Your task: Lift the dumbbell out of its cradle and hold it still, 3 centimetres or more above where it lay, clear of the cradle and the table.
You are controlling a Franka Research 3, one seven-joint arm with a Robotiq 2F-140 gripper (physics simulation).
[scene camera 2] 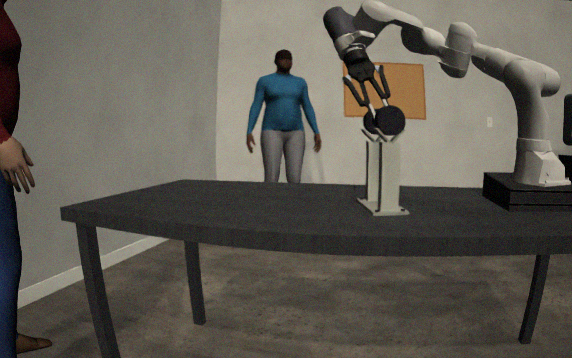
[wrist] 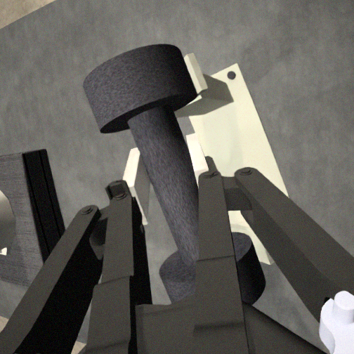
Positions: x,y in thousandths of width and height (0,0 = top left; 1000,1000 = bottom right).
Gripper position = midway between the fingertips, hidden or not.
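Observation:
A dark dumbbell (scene camera 2: 683,337) is visible, also in the wrist view (wrist: 394,253). A pale cradle (scene camera 2: 669,443) is visible, also in the wrist view (wrist: 631,326). The gripper (scene camera 2: 674,345) is visible, also in the wrist view (wrist: 473,442).

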